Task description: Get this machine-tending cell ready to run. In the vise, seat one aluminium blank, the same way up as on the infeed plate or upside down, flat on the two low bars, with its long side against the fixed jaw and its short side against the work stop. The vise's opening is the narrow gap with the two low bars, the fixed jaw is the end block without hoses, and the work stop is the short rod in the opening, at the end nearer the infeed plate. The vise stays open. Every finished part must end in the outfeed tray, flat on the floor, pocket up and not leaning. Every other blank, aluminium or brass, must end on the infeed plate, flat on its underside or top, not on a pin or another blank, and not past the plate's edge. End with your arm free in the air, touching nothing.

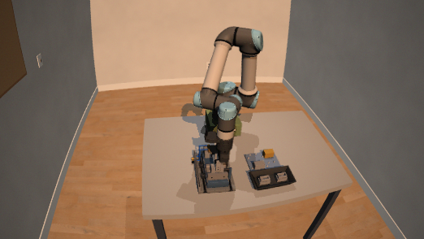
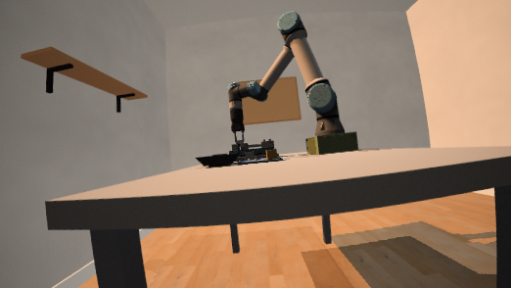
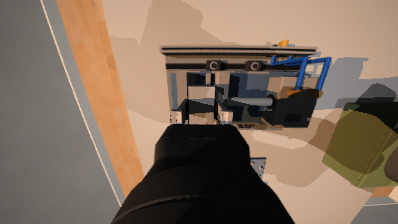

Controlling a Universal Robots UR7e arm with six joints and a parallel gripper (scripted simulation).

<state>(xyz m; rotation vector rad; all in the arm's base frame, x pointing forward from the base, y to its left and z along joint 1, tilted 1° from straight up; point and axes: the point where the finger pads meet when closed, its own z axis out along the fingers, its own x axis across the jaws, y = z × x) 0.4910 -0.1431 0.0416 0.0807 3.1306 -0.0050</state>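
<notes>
My gripper is now 7 cm past the vise and 9 cm above it. Also, from my hand: brass blank 15 cm behind, 35 cm to the left, 10 cm below.
</notes>
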